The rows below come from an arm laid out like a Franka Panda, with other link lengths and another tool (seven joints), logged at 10 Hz.
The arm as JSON. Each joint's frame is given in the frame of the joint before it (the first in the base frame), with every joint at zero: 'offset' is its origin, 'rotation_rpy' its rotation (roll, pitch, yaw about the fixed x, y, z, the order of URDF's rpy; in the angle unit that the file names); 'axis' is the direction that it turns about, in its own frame. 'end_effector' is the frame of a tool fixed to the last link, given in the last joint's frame.
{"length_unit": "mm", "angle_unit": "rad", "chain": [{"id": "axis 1", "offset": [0.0, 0.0, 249.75], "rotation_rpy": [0.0, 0.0, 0.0], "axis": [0.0, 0.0, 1.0]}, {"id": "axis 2", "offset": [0.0, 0.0, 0.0], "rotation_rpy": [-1.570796, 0.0, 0.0], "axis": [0.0, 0.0, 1.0]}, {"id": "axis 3", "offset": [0.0, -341.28, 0.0], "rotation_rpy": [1.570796, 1.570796, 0.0], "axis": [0.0, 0.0, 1.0]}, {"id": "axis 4", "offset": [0.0, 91.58, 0.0], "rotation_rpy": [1.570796, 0.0, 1.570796], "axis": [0.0, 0.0, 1.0]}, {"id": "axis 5", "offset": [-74.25, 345.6, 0.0], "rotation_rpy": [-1.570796, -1.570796, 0.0], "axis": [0.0, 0.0, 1.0]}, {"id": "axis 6", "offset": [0.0, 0.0, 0.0], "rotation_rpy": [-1.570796, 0.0, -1.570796], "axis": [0.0, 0.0, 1.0]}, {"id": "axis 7", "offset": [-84.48, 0.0, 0.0], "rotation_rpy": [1.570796, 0.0, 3.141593], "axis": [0.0, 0.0, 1.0]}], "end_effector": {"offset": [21.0, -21.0, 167.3], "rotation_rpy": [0.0, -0.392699, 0.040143]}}
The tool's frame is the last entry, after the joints.
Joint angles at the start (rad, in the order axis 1, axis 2, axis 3, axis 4, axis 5, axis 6, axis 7): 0.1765 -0.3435 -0.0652 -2.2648 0.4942 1.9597 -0.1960
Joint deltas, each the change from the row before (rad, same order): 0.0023 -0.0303 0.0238 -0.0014 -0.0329 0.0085 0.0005; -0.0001 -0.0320 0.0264 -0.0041 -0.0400 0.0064 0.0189; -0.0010 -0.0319 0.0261 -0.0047 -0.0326 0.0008 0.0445; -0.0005 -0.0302 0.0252 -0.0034 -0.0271 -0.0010 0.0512; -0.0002 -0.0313 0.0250 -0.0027 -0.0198 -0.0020 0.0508; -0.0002 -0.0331 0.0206 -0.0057 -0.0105 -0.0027 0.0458; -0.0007 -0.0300 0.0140 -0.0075 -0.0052 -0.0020 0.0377
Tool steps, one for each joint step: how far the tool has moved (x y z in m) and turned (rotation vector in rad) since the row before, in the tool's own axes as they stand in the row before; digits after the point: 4 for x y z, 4 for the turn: -0.0084 -0.0121 -0.0032 -0.0506 0.0190 -0.0306; -0.0087 -0.0108 -0.0026 -0.0514 0.0167 -0.0125; -0.0087 -0.0103 -0.0027 -0.0335 0.0143 0.0131; -0.0085 -0.0101 -0.0030 -0.0250 0.0152 0.0204; -0.0093 -0.0107 -0.0039 -0.0177 0.0183 0.0201; -0.0102 -0.0092 -0.0039 -0.0075 0.0190 0.0198; -0.0092 -0.0059 -0.0035 -0.0006 0.0172 0.0194
